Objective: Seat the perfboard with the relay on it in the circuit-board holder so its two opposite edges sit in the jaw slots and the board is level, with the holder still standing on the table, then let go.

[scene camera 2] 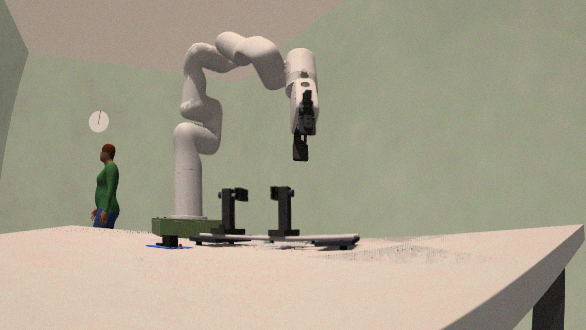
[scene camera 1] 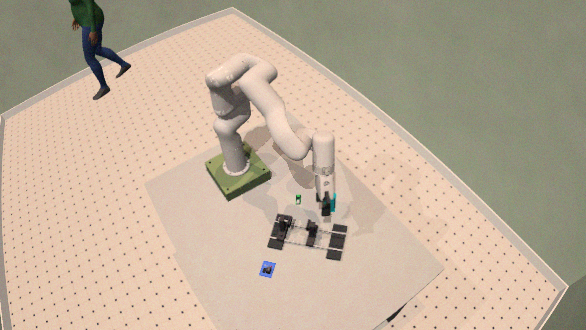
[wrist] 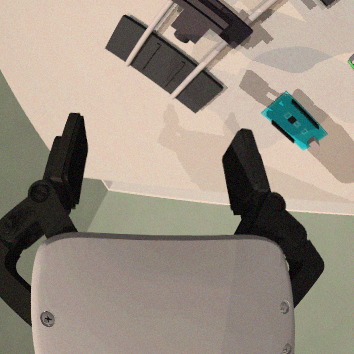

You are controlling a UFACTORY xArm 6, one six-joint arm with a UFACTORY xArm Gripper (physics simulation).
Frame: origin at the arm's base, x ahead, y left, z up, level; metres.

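Seen in the pictures: gripper, fingertip midpoint: [scene camera 2: 303, 148] [scene camera 1: 323, 208] [wrist: 159, 135]; arm's base, link origin: [scene camera 2: 188, 219] [scene camera 1: 236, 165].
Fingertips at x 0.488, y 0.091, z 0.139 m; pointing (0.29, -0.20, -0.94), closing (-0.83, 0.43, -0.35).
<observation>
Pixels of each thing's top centre, then the offset from my fingertips to it.
- small blue board, top centre: [scene camera 2: 169, 234] [scene camera 1: 266, 267] dx -0.003, dy -0.269, dz -0.176 m
- circuit-board holder, top centre: [wrist: 201, 12] [scene camera 2: 276, 187] [scene camera 1: 308, 223] dx -0.020, dy -0.051, dz -0.079 m
- teal circuit board, top centre: [wrist: 297, 128] [scene camera 1: 329, 200] dx -0.105, dy +0.136, dz -0.184 m
- small green part, top centre: [scene camera 1: 298, 198] dx -0.200, dy +0.038, dz -0.184 m
The perfboard, a small blue board [scene camera 1: 267, 269] [scene camera 2: 156, 246] with a black relay on it, lies flat on the table, apart from the holder. The circuit-board holder [scene camera 1: 336, 241] [scene camera 2: 284, 212] [wrist: 165, 63] stands on the table, with dark feet, two light rails and two upright jaw posts. No board sits between its jaws. My gripper [scene camera 1: 326, 206] [scene camera 2: 300, 150] [wrist: 159, 135] is open and empty. It hangs well above the table, higher than the jaw posts, over the side of the holder away from the blue board. The blue board does not show in the wrist view.
A teal circuit board [scene camera 1: 333, 202] [wrist: 294, 120] lies on the table near the holder, partly hidden behind my gripper in scene camera 1. A small green part [scene camera 1: 298, 199] [wrist: 352, 62] lies between the holder and my green base [scene camera 1: 215, 181] [scene camera 2: 185, 227]. A person stands beyond the table.
</observation>
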